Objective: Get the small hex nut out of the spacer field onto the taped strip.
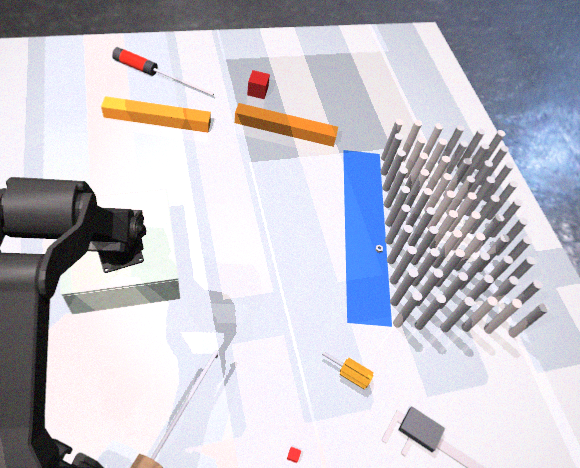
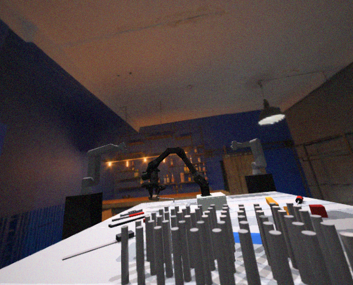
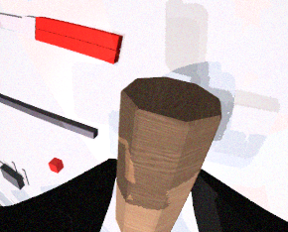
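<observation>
My gripper tip is now 8 cm short of the wooden-handled tool and 7 cm to the right of it. The rest, counted from my gripper tip: yellow-handled tool 36 cm ahead, 6 cm to the left, 8 cm below; then small red cube 22 cm ahead, 2 cm to the right, 8 cm below; then hex nut 53 cm ahead, 25 cm to the left, 9 cm below.
</observation>
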